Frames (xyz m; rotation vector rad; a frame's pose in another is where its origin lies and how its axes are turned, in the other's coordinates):
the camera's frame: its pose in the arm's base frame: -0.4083 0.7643 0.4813 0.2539 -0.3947 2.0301
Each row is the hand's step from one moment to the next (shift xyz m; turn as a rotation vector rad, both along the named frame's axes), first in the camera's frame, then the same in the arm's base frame.
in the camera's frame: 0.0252 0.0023 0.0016 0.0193 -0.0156 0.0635
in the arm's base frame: -0.0138 0.0189 0.0097 0.0055 -0.0017 0.0679
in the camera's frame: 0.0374 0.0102 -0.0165 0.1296 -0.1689 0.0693
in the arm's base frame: -0.0267 0.0323 -0.0042 0.0893 0.1530 0.1369
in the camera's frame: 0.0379 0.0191 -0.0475 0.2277 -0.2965 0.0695
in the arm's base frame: -0.0352 0.0406 -0.0342 0.1561 0.2886 0.1922
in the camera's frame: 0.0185 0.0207 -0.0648 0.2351 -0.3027 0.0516
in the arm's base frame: -0.0277 0.0307 -0.0571 0.1579 0.3042 0.1792
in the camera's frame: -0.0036 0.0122 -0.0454 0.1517 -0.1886 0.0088
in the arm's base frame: -0.0096 0.0090 -0.0453 0.0956 0.2027 0.0919
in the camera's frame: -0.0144 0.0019 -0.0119 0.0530 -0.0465 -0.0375
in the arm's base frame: 0.0049 -0.0080 -0.0162 0.0158 0.0778 -0.0087
